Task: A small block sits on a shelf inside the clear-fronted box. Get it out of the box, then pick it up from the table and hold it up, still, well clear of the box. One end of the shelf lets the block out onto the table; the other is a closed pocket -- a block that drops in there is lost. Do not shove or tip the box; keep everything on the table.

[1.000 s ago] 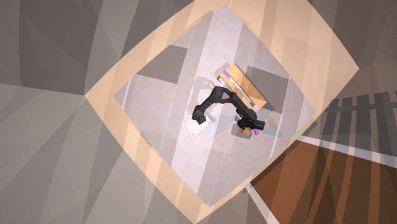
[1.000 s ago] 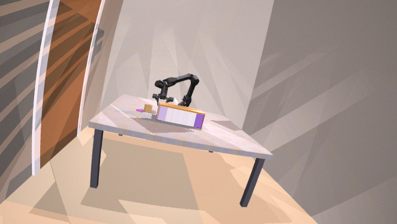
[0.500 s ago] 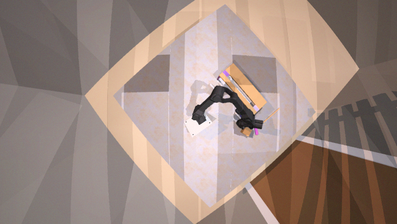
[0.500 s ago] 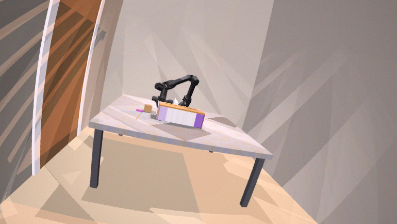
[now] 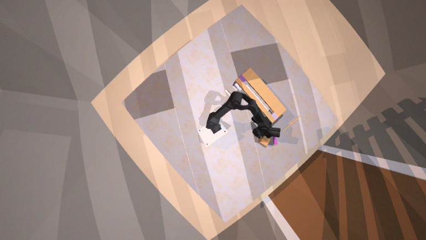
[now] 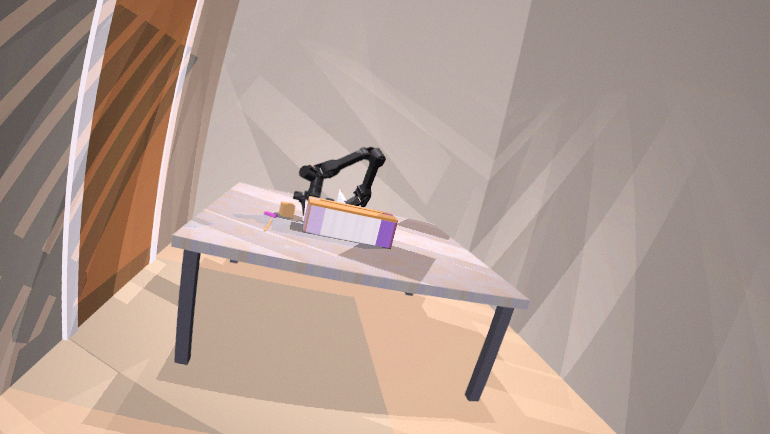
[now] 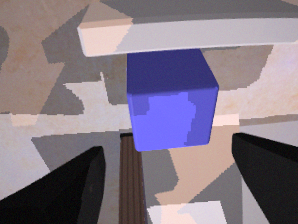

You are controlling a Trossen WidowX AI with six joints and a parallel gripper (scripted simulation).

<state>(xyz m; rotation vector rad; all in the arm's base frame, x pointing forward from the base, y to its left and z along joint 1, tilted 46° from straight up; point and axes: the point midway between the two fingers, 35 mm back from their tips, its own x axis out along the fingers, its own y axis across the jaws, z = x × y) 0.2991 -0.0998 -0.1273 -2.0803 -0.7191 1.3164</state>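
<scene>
Now: gripper tip 20 mm past the blue block and 20 mm above it. The rest, counted from my gripper tip: pink piece 180 mm to the right, 30 mm below, 10 mm ahead; then tan cube 120 mm to the right, 70 mm behind.
</scene>
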